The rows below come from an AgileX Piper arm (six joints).
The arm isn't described. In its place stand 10 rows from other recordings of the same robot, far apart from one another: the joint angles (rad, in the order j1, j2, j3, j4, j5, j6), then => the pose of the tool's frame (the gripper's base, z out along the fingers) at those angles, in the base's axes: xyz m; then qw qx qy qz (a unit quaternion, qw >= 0).
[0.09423 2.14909 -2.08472 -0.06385 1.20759 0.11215] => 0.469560 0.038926 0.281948 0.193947 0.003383 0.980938 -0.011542
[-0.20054 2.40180 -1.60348 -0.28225 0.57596 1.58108] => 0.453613 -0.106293 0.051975 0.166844 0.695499 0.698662 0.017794
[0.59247 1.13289 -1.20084 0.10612 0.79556 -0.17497] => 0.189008 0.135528 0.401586 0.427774 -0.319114 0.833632 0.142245
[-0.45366 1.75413 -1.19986 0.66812 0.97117 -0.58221] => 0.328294 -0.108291 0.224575 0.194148 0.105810 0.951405 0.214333
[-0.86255 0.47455 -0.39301 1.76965 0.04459 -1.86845] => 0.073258 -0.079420 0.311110 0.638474 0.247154 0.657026 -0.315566
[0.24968 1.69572 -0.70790 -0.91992 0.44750 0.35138] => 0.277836 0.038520 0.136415 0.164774 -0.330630 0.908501 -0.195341
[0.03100 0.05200 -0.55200 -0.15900 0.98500 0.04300] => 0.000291 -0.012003 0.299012 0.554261 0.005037 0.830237 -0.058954
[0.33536 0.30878 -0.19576 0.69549 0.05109 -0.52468] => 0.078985 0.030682 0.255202 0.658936 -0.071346 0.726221 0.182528
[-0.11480 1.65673 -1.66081 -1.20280 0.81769 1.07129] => 0.365006 -0.104444 0.427684 0.546226 0.267924 0.726449 -0.319570
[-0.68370 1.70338 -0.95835 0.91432 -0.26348 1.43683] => 0.271758 -0.245646 0.219636 0.411228 0.855720 -0.000218 0.314062
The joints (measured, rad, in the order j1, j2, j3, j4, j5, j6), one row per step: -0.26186, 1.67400, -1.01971, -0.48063, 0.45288, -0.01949; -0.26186, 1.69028, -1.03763, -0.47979, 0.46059, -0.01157; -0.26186, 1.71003, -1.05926, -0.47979, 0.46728, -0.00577; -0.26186, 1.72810, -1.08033, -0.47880, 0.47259, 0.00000; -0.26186, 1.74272, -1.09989, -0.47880, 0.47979, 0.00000; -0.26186, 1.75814, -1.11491, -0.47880, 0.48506, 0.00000; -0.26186, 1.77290, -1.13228, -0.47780, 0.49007, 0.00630; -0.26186, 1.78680, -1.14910, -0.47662, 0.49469, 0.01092; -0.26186, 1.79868, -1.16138, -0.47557, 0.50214, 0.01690; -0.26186, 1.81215, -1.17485, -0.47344, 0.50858, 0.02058; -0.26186, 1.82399, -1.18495, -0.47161, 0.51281, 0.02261; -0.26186, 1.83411, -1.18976, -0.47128, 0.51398, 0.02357
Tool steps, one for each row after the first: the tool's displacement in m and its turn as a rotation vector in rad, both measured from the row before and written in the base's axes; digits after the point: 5 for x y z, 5 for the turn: 0.00403, -0.00135, -0.00101, 0.00396, 0.00265, -0.00988; 0.00505, -0.00161, -0.00122, 0.00219, 0.00237, -0.00733; 0.00490, -0.00148, -0.00085, 0.00269, -0.00020, -0.00730; 0.00416, -0.00139, -0.00016, -0.00132, 0.00186, -0.00281; 0.00354, -0.00115, -0.00168, 0.00008, 0.00524, -0.00206; 0.00391, -0.00120, -0.00086, 0.00301, -0.00031, -0.00765; 0.00376, -0.00114, -0.00074, 0.00231, -0.00043, -0.00621; 0.00253, -0.00092, -0.00138, 0.00345, 0.00416, -0.00837; 0.00293, -0.00094, -0.00167, 0.00339, 0.00418, -0.00666; 0.00236, -0.00072, -0.00192, 0.00285, 0.00447, -0.00428; 0.00151, -0.00043, -0.00260, 0.00206, 0.00580, -0.00142
